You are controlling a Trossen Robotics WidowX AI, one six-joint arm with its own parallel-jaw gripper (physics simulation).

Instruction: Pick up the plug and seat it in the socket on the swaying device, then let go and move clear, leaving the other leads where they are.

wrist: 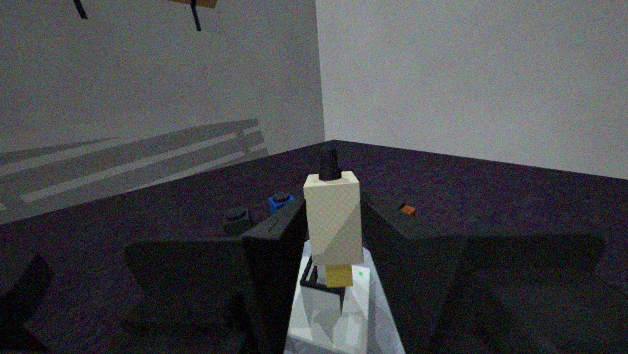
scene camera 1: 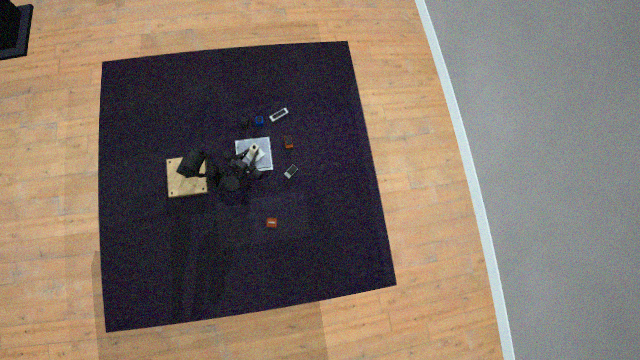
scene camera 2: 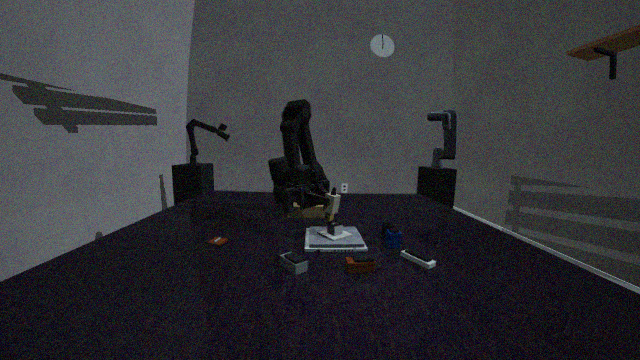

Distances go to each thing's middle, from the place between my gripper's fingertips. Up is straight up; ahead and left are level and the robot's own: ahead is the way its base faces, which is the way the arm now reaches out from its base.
Now: the plug (wrist: 333,204) 10 mm below my hand. The rest, counted from my hand: device (scene camera 2: 334,235) (90 mm below, 10 mm to the left).
